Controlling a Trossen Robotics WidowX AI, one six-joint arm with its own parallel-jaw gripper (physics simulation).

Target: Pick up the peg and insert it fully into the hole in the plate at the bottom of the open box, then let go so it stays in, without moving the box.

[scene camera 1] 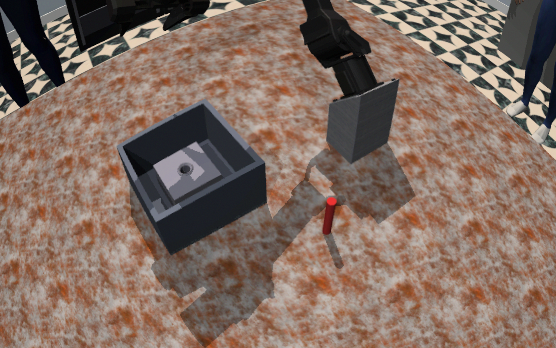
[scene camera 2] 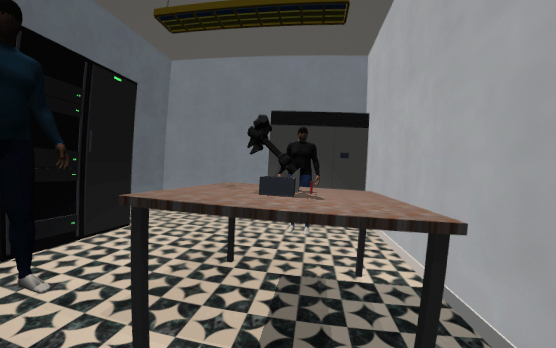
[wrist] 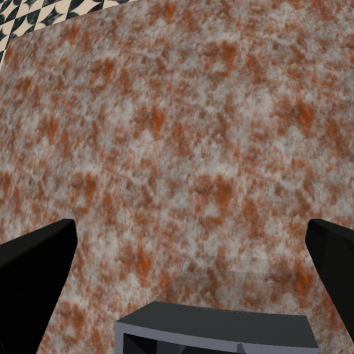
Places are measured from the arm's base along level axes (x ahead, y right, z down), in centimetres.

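Pixels of known places: gripper, between the fingertips: [scene camera 1: 142, 32] [scene camera 2: 249, 151] [wrist: 194, 231]; arm's base, origin of its link: [scene camera 1: 363, 91] [scene camera 2: 294, 172].
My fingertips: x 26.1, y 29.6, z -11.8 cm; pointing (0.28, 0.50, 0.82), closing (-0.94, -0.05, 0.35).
Ahead of a thing's pixels: the offset from my fingertips to its middle. "*": to the spot under its first point. Level surfaces: height alone.
The red peg {dx -7.7, dy -39.8, dz +20.4 cm} [scene camera 1: 328, 217] [scene camera 2: 311, 187] stands upright on the table, to the right of the box in both scene views. The dark open box {dx +4.1, dy -18.9, dz +19.5 cm} [scene camera 1: 215, 212] [scene camera 2: 277, 186] [wrist: 230, 312] shows its pale plate {dx +4.1, dy -18.9, dz +21.0 cm} [scene camera 1: 167, 172] with a round hole {* dx +3.8, dy -18.1, dz +19.6 cm} [scene camera 1: 185, 169] at the bottom in scene camera 1. The hole looks empty. My gripper [scene camera 2: 255, 149] [wrist: 194, 231] is open and empty, pointing down and raised high above the table. In the wrist view part of the box shows at the bottom edge, beyond and between the fingers. The peg does not show in the wrist view.
The arm's grey base block [scene camera 1: 360, 125] stands behind the peg, right of the box. The table {dz +24.4 cm} [scene camera 1: 450, 250] [scene camera 2: 200, 200] [wrist: 175, 150] carries shadows of the arm and box. A person [scene camera 2: 302, 155] stands behind the table, and another [scene camera 2: 20, 125] stands at the left.
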